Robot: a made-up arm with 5 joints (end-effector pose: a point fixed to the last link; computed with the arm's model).
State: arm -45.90 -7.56 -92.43 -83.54 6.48
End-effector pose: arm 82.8 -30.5 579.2 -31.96 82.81 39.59
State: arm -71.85 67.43 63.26 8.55 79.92
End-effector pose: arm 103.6 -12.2 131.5 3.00 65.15 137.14
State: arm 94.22 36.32 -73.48 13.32 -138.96
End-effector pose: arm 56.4 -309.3 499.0 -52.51 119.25 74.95
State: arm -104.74 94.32 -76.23 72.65 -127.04
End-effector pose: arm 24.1 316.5 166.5 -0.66 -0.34 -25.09
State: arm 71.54 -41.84 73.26 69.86 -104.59
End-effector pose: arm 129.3 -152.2 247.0 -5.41 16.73 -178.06
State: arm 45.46 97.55 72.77 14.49 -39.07
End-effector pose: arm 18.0 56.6 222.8 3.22 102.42 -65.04
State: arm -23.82 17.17 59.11 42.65 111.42
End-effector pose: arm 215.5 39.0 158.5 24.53 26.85 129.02
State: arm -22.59 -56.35 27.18 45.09 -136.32
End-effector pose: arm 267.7 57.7 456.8 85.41 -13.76 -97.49
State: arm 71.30 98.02 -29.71 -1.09 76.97
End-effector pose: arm 154.8 -225.3 41.6 -21.76 -6.76 2.84
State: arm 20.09 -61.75 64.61 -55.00 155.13
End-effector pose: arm 265.8 -77.9 396.3 -157.01 -10.39 49.35
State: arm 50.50 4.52 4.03 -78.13 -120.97
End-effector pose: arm 262.1 -226.7 411.9 105.10 -141.37 -31.69
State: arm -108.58 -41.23 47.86 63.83 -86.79
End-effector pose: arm 41.1 198.1 327.7 19.38 3.10 18.82
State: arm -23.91 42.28 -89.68 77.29 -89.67
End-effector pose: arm 365.1 105.5 474.3 54.00 -33.50 -61.85
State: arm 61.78 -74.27 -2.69 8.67 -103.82
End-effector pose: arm 85.7 -15.4 574.5 66.60 -161.47 -33.32
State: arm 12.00 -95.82 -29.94 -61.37 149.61
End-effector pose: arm -121.9 31.6 454.5 99.53 18.61 105.91
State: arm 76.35 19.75 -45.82 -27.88 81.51
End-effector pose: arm 149.4 -290.4 505.9 -140.56 -31.07 0.97
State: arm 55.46 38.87 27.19 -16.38 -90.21
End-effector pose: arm 217.0 -204.3 150.4 17.25 -50.77 -140.56
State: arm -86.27 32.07 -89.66 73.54 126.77
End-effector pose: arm 123.6 255.3 517.9 31.03 90.86 -122.89
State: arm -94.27 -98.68 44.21 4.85 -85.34
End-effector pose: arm 101.0 79.6 498.4 139.62 2.92 2.75
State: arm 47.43 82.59 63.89 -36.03 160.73
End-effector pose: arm 65.6 9.6 130.1 23.38 -5.26 109.17
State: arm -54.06 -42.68 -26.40 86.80 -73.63
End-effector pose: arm 163.4 73.4 550.8 66.01 -30.44 -19.30
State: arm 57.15 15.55 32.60 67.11 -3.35
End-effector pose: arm 194.4 -182.4 205.0 11.44 23.98 -62.22
